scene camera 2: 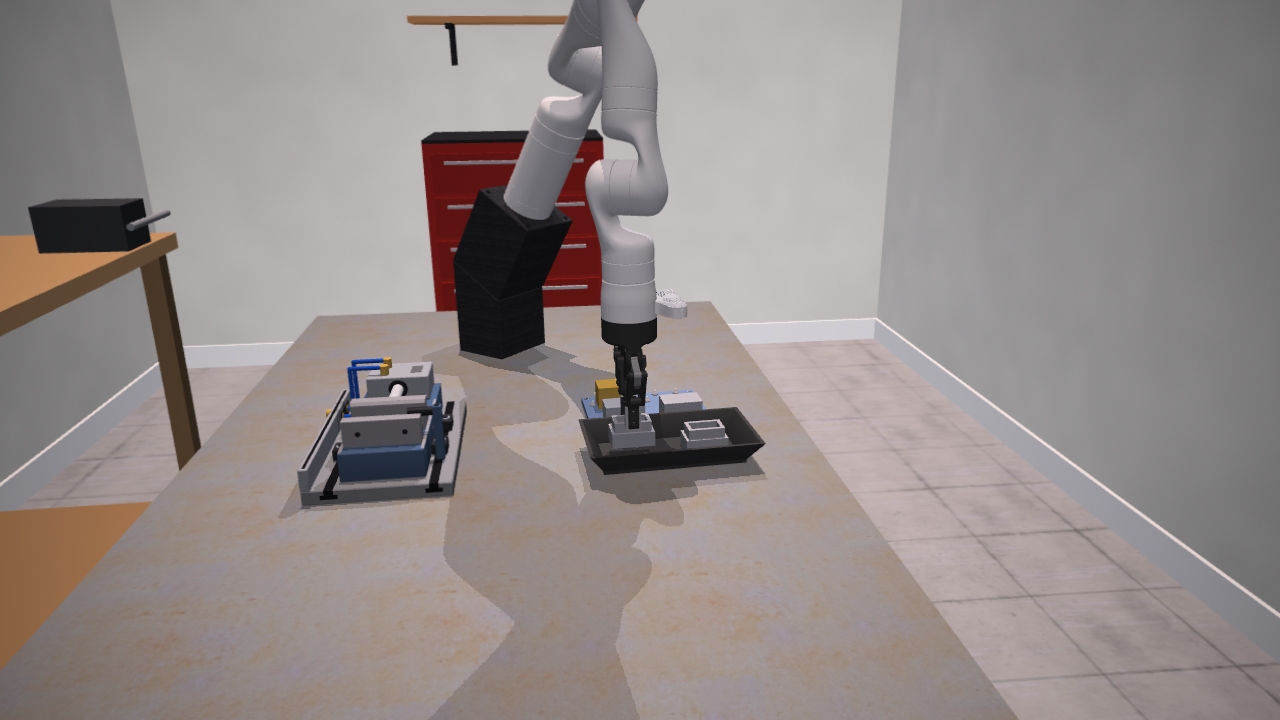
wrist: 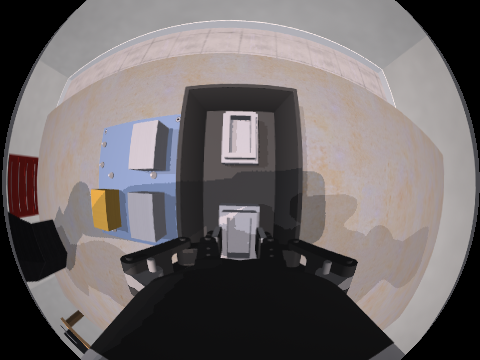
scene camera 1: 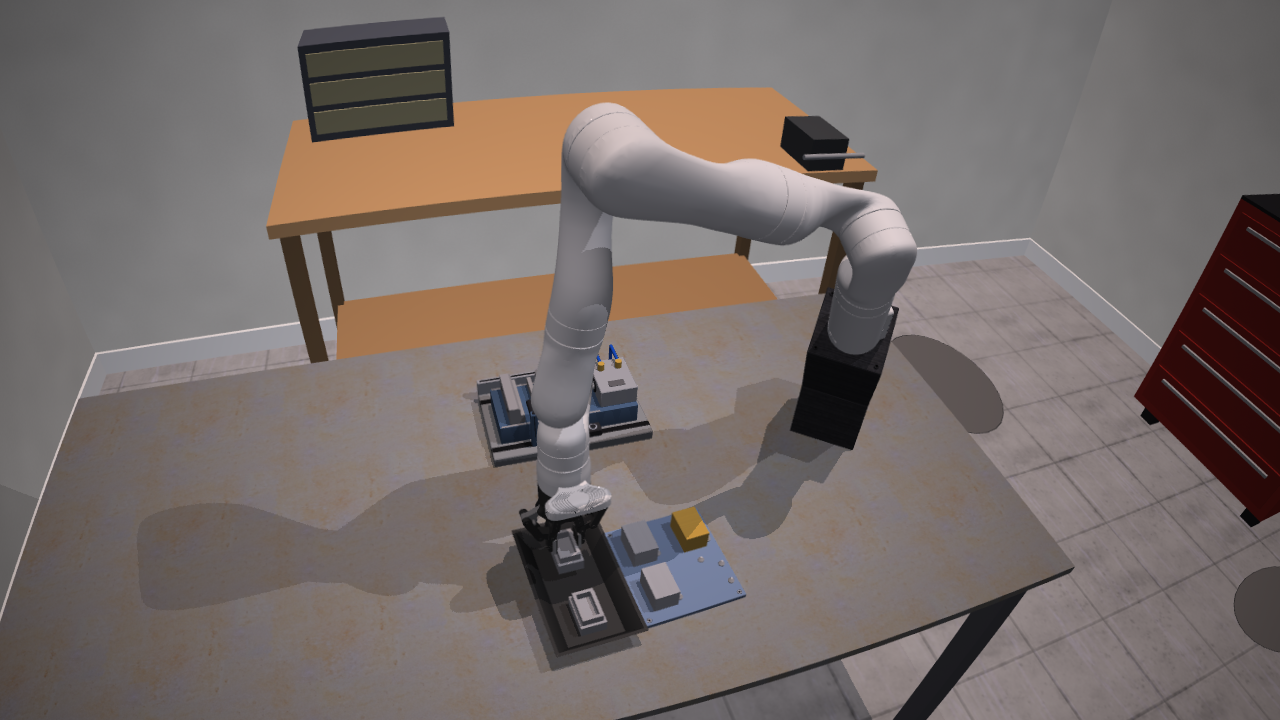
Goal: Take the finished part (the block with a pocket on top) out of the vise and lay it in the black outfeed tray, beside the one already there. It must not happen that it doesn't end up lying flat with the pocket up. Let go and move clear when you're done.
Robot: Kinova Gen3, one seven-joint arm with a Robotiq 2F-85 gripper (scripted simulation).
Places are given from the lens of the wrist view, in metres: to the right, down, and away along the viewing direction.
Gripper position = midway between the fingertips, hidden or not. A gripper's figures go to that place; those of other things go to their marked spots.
my gripper [wrist: 238,236]: 0.00, 0.05, 0.16
yellow block [wrist: 105,203]: -0.19, 0.03, 0.17
blue plate [wrist: 115,155]: -0.20, -0.04, 0.20
The marked spots on the blue plate and the yellow block are 0.08 m apart.
